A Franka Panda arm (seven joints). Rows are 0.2 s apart.
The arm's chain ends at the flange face. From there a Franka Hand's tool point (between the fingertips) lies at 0.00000 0.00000 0.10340 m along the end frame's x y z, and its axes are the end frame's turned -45 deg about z.
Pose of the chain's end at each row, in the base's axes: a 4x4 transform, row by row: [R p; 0 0 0 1], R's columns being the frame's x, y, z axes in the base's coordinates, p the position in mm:
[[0.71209, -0.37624, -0.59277, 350.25], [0.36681, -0.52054, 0.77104, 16.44], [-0.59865, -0.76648, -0.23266, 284.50], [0, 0, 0, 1]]
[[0.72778, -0.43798, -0.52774, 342.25], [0.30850, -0.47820, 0.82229, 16.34], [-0.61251, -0.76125, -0.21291, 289.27], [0, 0, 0, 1]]
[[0.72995, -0.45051, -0.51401, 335.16], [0.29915, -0.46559, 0.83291, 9.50], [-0.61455, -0.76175, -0.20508, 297.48], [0, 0, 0, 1]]
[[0.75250, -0.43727, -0.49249, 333.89], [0.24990, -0.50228, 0.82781, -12.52], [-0.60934, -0.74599, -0.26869, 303.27], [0, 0, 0, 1]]
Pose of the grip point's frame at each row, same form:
[[0.76957, 0.23748, -0.59277, 288.96], [0.62745, -0.10870, 0.77104, 96.17], [0.11867, -0.96529, -0.23266, 260.44], [0, 0, 0, 1]]
[[0.82432, 0.20492, -0.52774, 287.68], [0.55628, -0.12000, 0.82229, 101.36], [0.10518, -0.97140, -0.21291, 267.26], [0, 0, 0, 1]]
[[0.83471, 0.19759, -0.51401, 282.01], [0.54075, -0.11769, 0.83291, 95.62], [0.10409, -0.97319, -0.20508, 276.27], [0, 0, 0, 1]]
[[0.84129, 0.22290, -0.49249, 282.97], [0.53187, -0.17846, 0.82781, 73.08], [0.09663, -0.95836, -0.26869, 275.49], [0, 0, 0, 1]]

